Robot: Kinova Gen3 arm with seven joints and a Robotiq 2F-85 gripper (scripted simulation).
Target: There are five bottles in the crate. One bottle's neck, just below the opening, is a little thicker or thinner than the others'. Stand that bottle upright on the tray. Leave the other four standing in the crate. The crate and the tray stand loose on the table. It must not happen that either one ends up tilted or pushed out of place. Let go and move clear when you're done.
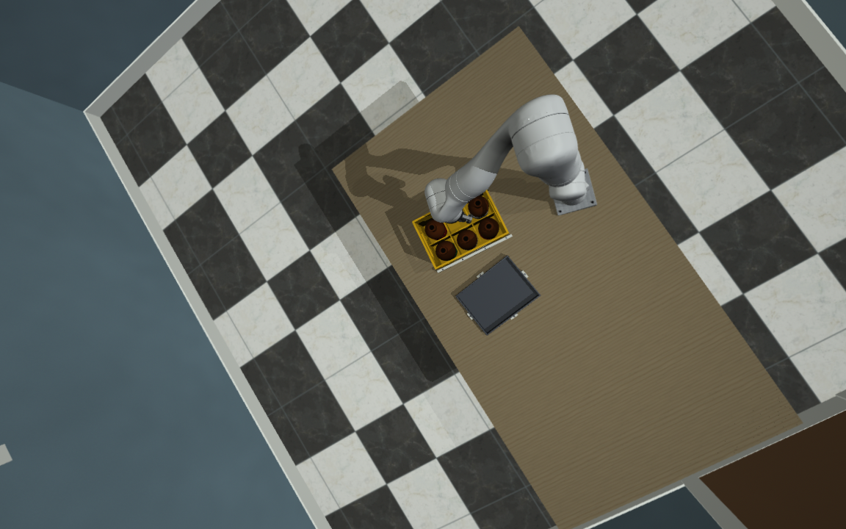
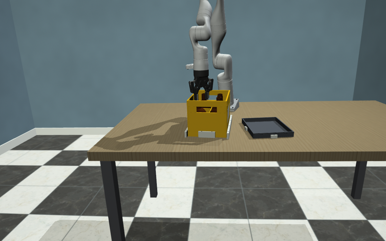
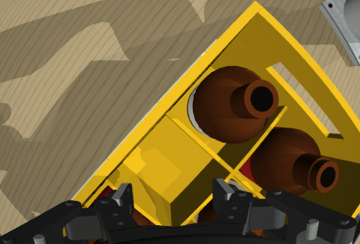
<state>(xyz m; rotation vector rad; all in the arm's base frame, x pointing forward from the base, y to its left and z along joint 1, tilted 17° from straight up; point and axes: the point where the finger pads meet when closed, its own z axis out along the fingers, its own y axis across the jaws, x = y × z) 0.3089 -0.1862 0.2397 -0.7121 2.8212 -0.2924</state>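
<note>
Now: the yellow crate 2 cm ahead of my hand, 4 cm to the left of it and 8 cm below it. Also, from my hand: brown bottle (6 cm behind, 11 cm to the left, 7 cm below); dark tray (9 cm ahead, 31 cm to the left, 15 cm below).
</note>
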